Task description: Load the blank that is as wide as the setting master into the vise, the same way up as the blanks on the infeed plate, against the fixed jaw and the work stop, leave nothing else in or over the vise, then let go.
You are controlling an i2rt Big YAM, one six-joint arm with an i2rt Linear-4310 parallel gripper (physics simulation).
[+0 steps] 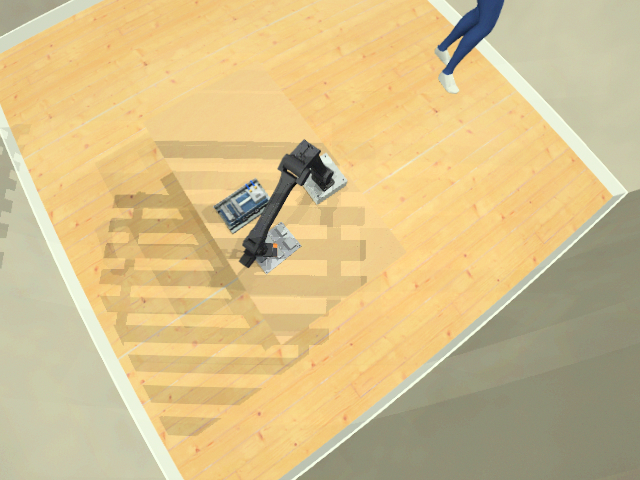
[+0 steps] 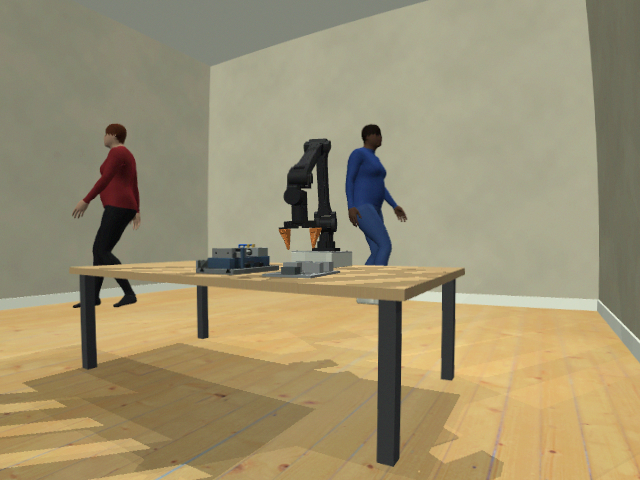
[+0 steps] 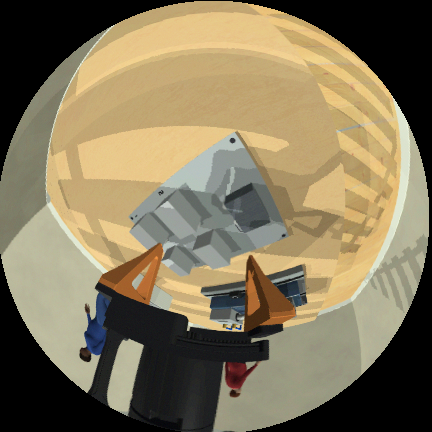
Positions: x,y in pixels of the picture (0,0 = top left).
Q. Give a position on a grey infeed plate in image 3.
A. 224,167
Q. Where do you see a dark grey block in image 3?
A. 244,204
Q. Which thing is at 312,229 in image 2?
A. My gripper.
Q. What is my gripper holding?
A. Nothing.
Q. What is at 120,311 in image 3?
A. My gripper.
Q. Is my gripper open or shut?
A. Open.
